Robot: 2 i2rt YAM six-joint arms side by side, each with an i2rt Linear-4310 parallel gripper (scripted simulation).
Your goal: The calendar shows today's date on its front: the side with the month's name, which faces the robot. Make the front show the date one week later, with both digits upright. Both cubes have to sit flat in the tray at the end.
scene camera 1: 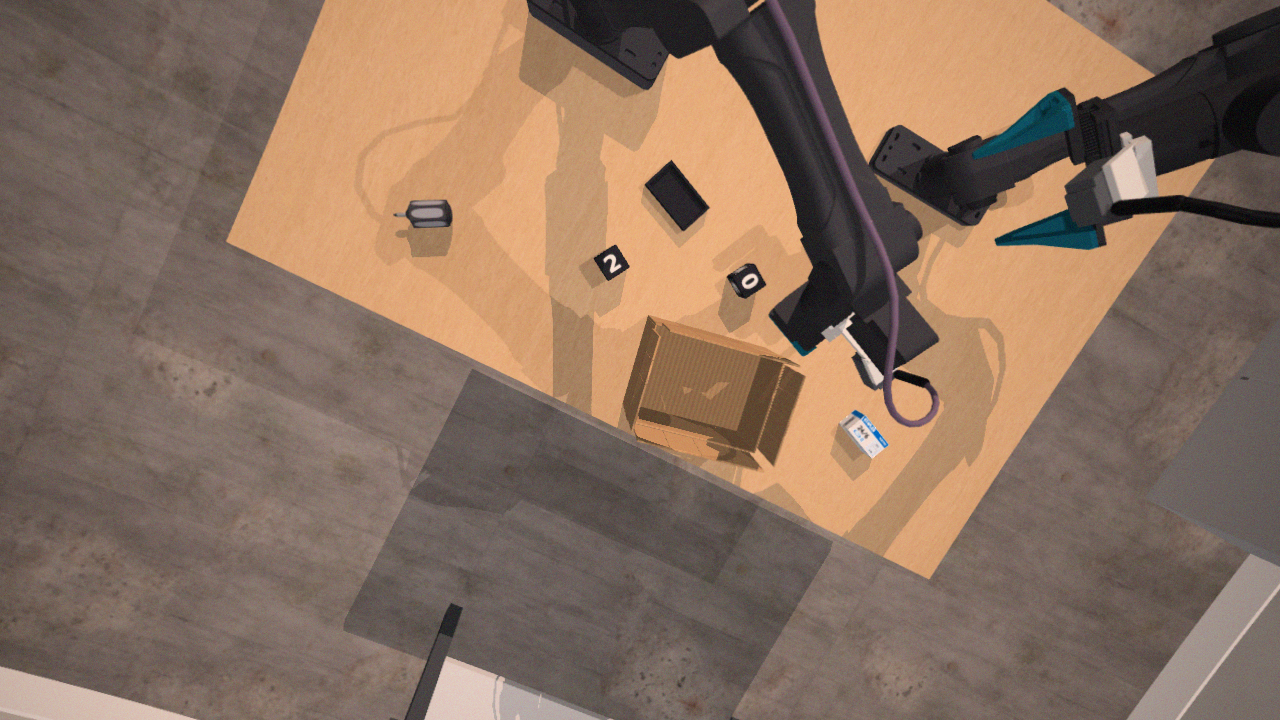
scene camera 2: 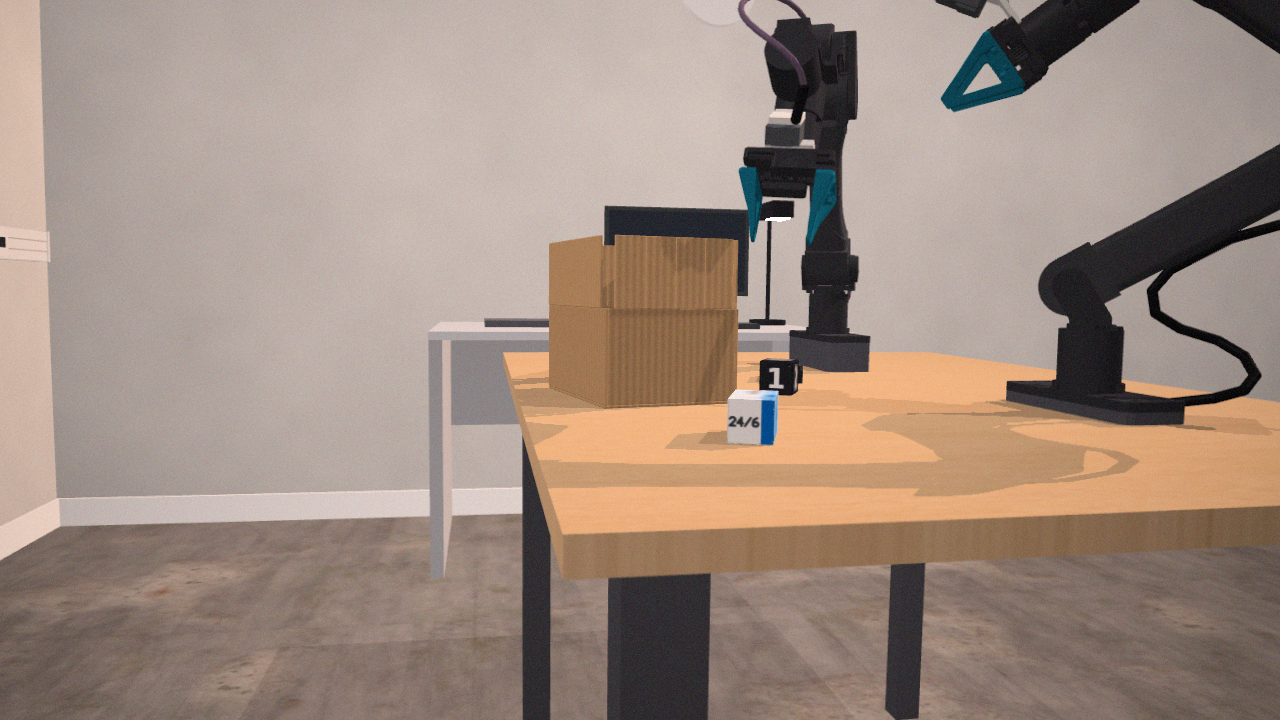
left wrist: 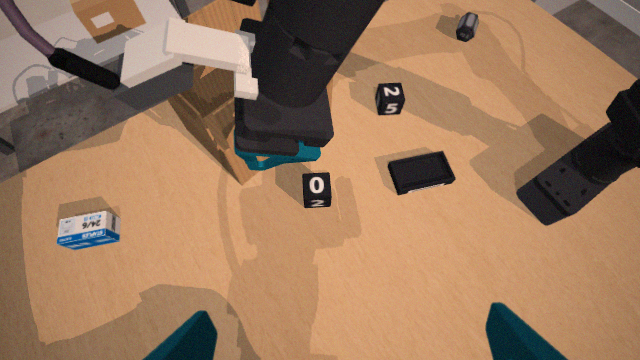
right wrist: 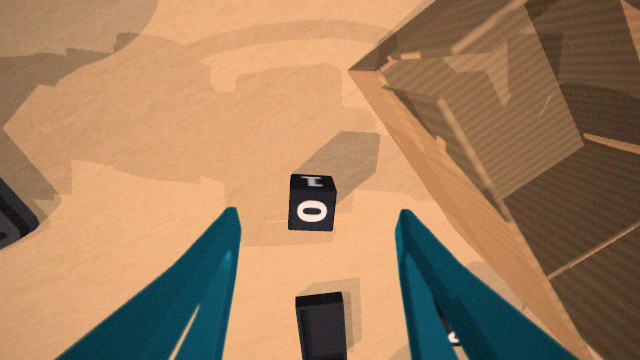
Labels:
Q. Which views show the staples box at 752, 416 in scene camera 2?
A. Scene camera 1, scene camera 2 and the left wrist view only.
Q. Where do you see a screwdriver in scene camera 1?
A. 421, 213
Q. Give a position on a black calendar tray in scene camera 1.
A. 669, 186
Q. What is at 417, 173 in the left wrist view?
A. A black calendar tray.

